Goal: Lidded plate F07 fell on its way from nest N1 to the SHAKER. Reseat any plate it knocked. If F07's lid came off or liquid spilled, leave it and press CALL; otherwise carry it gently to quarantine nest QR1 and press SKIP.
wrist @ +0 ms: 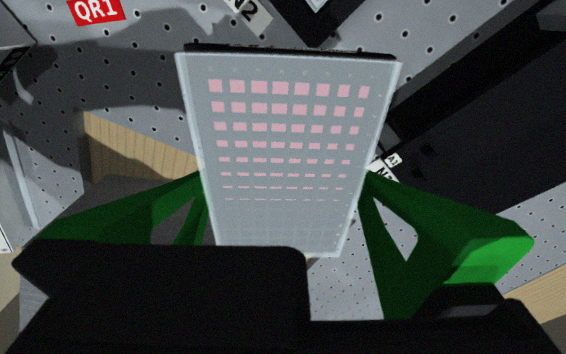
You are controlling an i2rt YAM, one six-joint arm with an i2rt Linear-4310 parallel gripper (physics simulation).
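A lidded plate with rows of pink wells is held between the green fingers in the middle of the wrist view. Its clear lid looks level and in place, and no spilled liquid shows on it. The writing on its dark far edge is not readable. My gripper is shut on this plate, one finger at each long side. The red QR1 label shows on the perforated deck at the top left. The nest QR1 itself, the CALL button and the SKIP button cannot be made out.
An N2 label lies by a black nest at the top. A large black fixture fills the right side, near a partly hidden N label and an A1 tag. A dark device stands at the left edge.
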